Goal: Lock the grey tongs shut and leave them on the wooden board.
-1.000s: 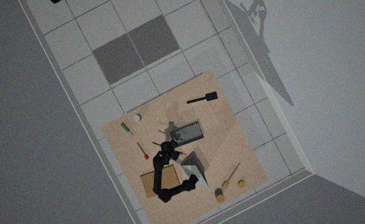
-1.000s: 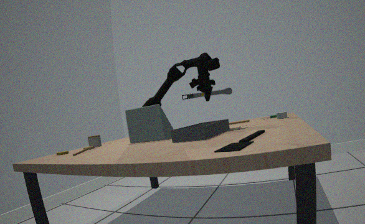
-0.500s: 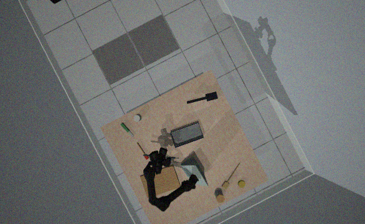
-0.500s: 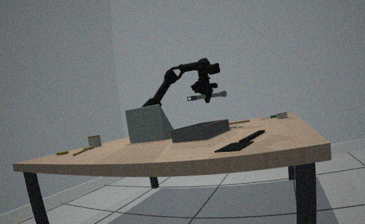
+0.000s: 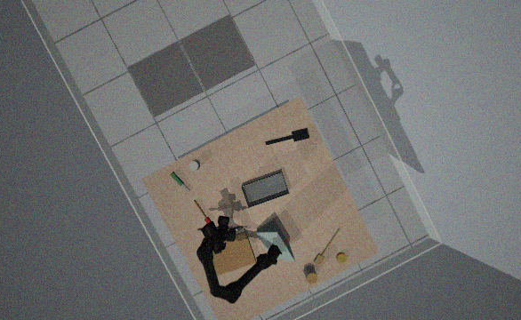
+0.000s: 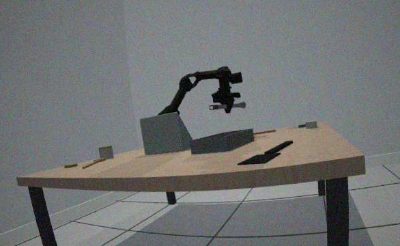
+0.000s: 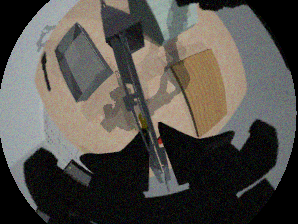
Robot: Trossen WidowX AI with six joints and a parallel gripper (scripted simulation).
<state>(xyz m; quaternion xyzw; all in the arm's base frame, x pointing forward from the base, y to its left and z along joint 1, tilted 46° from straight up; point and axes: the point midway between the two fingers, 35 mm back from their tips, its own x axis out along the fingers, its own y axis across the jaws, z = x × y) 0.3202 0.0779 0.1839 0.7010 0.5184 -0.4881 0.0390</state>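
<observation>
The wooden board lies 23 cm behind my gripper tip, 16 cm to the left of it and 14 cm below it. The rest, counted from my gripper tip: dark roasting tin (33 cm to the right, 12 cm below, 4 cm ahead); red-tipped tool (15 cm to the left, 14 cm below, 11 cm ahead); black spatula (68 cm to the right, 26 cm ahead, 14 cm below).
</observation>
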